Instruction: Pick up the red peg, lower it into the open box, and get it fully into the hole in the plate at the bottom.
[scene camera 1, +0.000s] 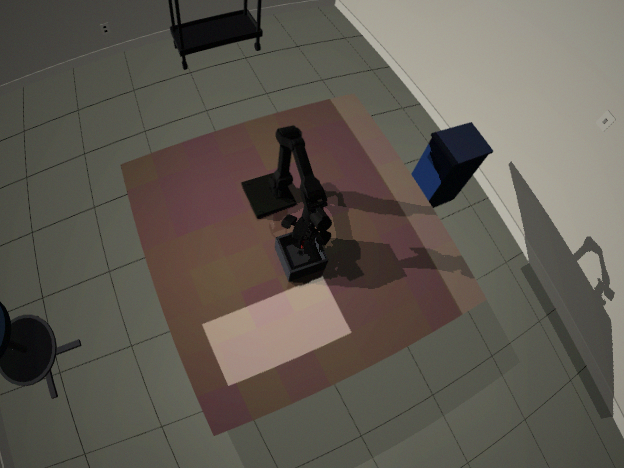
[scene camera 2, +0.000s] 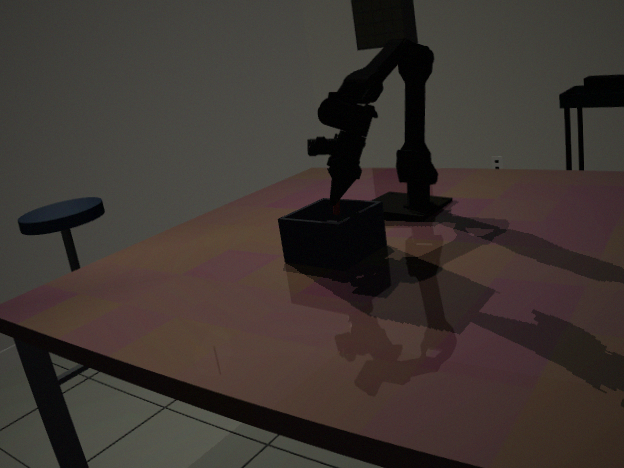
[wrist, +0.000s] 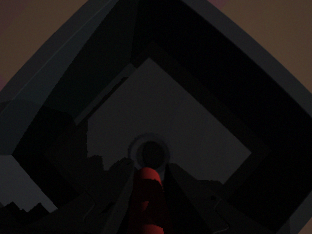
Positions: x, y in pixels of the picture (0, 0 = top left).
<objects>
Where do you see a dark box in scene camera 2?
307, 239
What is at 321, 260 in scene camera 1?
A dark box.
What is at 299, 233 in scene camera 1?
The gripper.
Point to a grey plate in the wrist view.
149, 106
</objects>
